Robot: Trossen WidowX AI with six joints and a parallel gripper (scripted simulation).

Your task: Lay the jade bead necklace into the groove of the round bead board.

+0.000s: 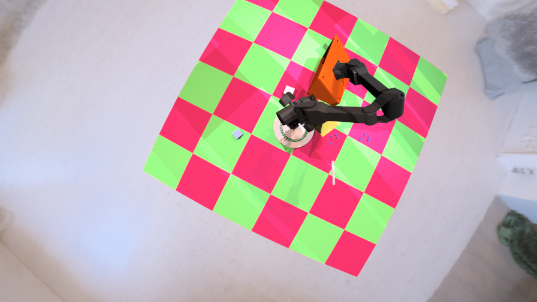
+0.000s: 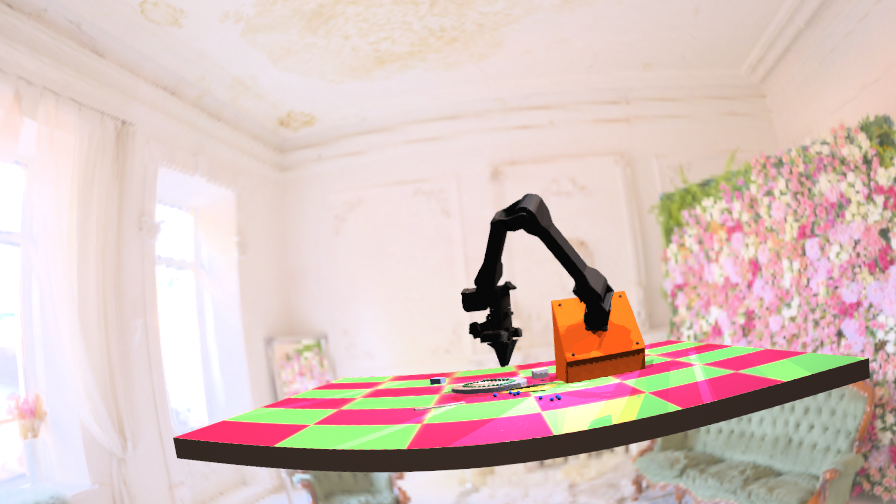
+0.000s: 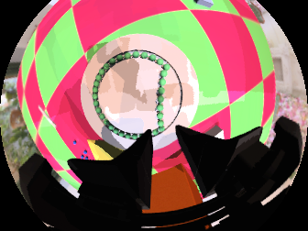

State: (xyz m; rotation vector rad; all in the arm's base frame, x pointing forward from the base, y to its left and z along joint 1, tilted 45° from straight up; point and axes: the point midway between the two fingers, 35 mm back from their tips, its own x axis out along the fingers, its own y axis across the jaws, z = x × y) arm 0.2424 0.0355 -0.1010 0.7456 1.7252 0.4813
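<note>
Now: gripper tip 40 mm short of the round bead board, 20 mm to the right of it and 40 mm above it. Also, from my gripper tip: pale blue cube (220 mm ahead, 190 mm to the right, 40 mm below); white cube (90 mm behind, 90 mm to the right, 40 mm below); yellow patch (70 mm behind, 150 mm to the left, 50 mm below).
</note>
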